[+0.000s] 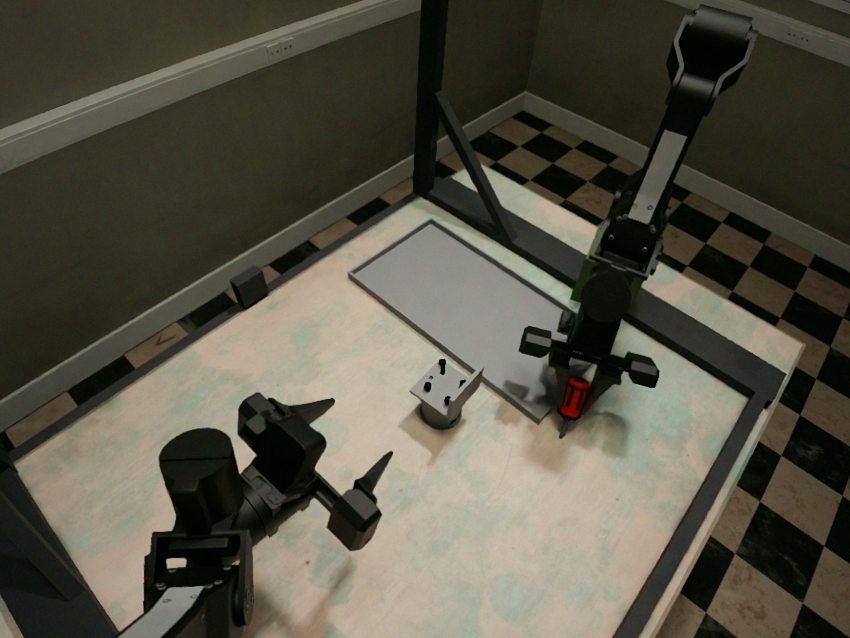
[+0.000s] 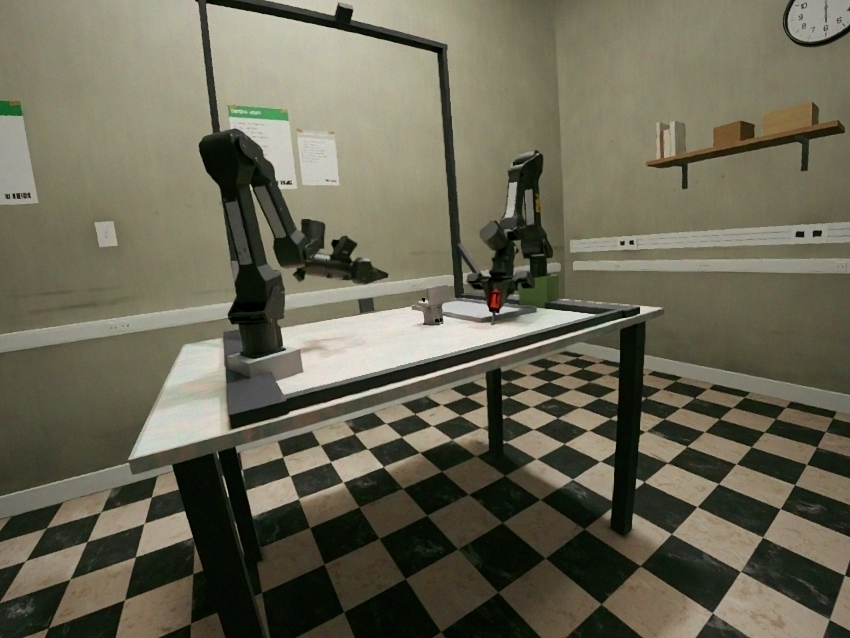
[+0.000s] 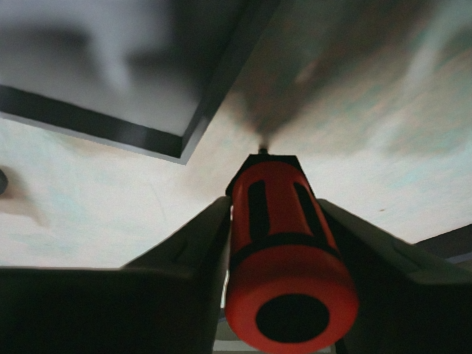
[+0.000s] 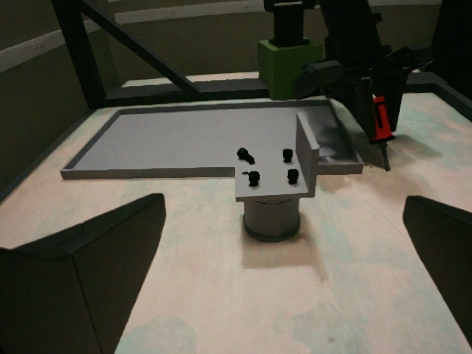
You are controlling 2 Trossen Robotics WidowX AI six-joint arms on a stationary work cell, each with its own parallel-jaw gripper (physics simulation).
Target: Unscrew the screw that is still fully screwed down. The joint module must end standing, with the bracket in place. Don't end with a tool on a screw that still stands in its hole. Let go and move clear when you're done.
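Pixels of known places: left gripper, fingertip midpoint: [image 1: 570, 411] [image 2: 494, 308] [image 3: 270, 208] [image 4: 382, 135]; right gripper, fingertip midpoint: [image 1: 362, 426] [image 2: 380, 274] [image 4: 284, 206]; left arm's base, link origin: [image 2: 538, 276] [image 4: 288, 42]; right arm's base, link origin: [image 2: 263, 352].
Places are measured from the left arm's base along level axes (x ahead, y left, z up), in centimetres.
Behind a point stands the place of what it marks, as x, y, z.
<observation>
The joint module [image 1: 440, 416] @[39.2, -15.5, -6.6] [image 2: 433, 318] @[38.6, -14.4, -8.2] [image 4: 272, 220] @[39.2, -17.2, -7.2] stands upright on the table, the grey L-shaped bracket [image 1: 446, 381] @[35.5, -16.6, -3.5] [image 4: 272, 188] @[39.0, -17.1, -3.5] on top. One screw [image 1: 442, 365] @[33.7, -18.0, -2.9] [image 4: 243, 154] @[33.5, -18.3, -2.9] leans on the bracket plate; the other screws [image 4: 254, 177] @[38.2, -18.5, -2.5] [image 4: 292, 175] @[39.0, -15.2, -2.5] [image 4: 287, 155] @[35.6, -14.4, -2.6] stand upright with raised heads. My left gripper [image 1: 576, 385] [image 3: 270, 208] @[30.5, 0.9, -5.8] is shut on the red screwdriver [image 1: 573, 401] @[30.3, 0.7, -3.5] [image 2: 494, 302] @[30.7, 1.1, -4.2] [image 3: 290, 270] @[26.6, 0.2, -2.6] [image 4: 382, 122] @[30.5, 0.4, -3.9], tip down at or just above the table beside the tray's corner. My right gripper [image 1: 362, 427] @[51.2, -20.8, 5.8] [image 4: 284, 206] @[51.2, -20.8, 5.8] is open and empty, back from the module.
The grey tray [image 1: 394, 306] @[22.6, -31.4, -8.5] [image 3: 95, 128] @[30.5, -6.1, -8.9] [image 4: 150, 173] @[23.5, -29.3, -9.3] lies behind the module and beside the screwdriver. A dark frame [image 1: 686, 343] @[7.3, 15.6, -8.1] runs along the table edges, with an upright post [image 1: 427, 103] @[-8.4, -41.0, 11.1] at the back. The left arm's green base block [image 2: 538, 291] @[5.0, 2.1, -4.5] stands beyond the tray.
</observation>
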